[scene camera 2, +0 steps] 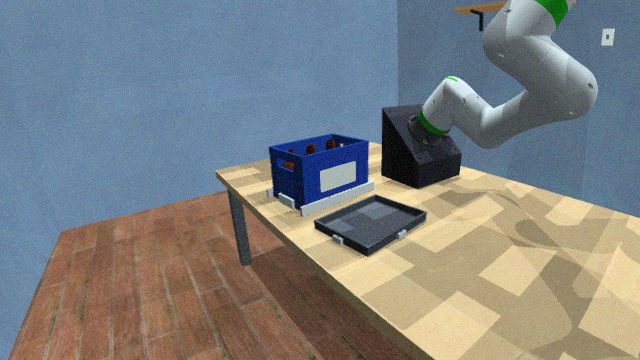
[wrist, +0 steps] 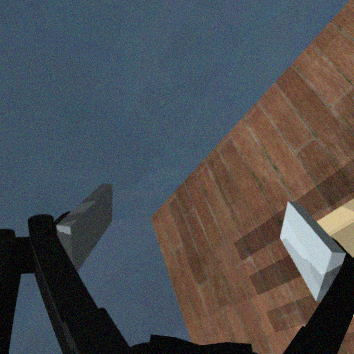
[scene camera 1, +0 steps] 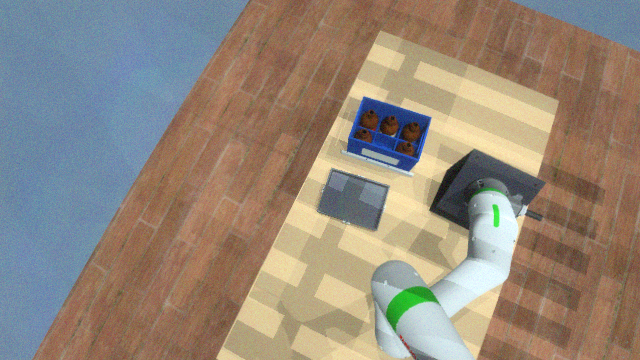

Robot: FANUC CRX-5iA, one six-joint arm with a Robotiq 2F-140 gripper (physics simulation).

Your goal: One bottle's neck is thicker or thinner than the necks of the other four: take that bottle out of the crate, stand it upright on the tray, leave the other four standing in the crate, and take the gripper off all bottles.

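Places are measured from the arm's base along level axes (x up, y back, z right), in metres.
Where they show: gripper, fingertip midpoint: (wrist: 197, 211); arm's base, link origin: (scene camera 2: 423, 131) (scene camera 1: 485, 196).
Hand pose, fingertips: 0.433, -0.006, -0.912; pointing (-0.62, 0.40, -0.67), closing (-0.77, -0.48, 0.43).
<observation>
Each offset is from my fingertips to the top centre of the thing, as dx, dy, dz. "pt": to the spot under its first point. Level surfaces: height alone.
A blue crate {-0.433, -0.403, +1.018} (scene camera 1: 384, 156) (scene camera 2: 327, 172) stands on the table with brown bottles upright in it. In scene camera 1, three bottles stand in the far row: left (scene camera 1: 369, 120), middle (scene camera 1: 389, 126) and right (scene camera 1: 412, 132). Two stand in the near row: left (scene camera 1: 363, 135) and right (scene camera 1: 406, 148); the near middle compartment holds no bottle. The necks are too small to compare. A dark tray {pt -0.604, -0.419, +0.738} (scene camera 1: 354, 200) (scene camera 2: 370, 225) lies beside the crate and holds no bottle. My gripper (wrist: 197, 211) is open and empty, away from the crate; it does not show in the scene cameras.
Pale strips {pt -0.580, -0.393, +0.916} (scene camera 1: 377, 163) (scene camera 2: 337, 199) lie along the crate's base. A black sloped pedestal (scene camera 1: 457, 185) (scene camera 2: 417, 155) carries the arm, right of the crate. The wooden table {dx -0.609} (scene camera 1: 435, 90) (scene camera 2: 520, 270) has its edge close to the crate and tray. A shelf (scene camera 2: 480, 7) is on the wall.
</observation>
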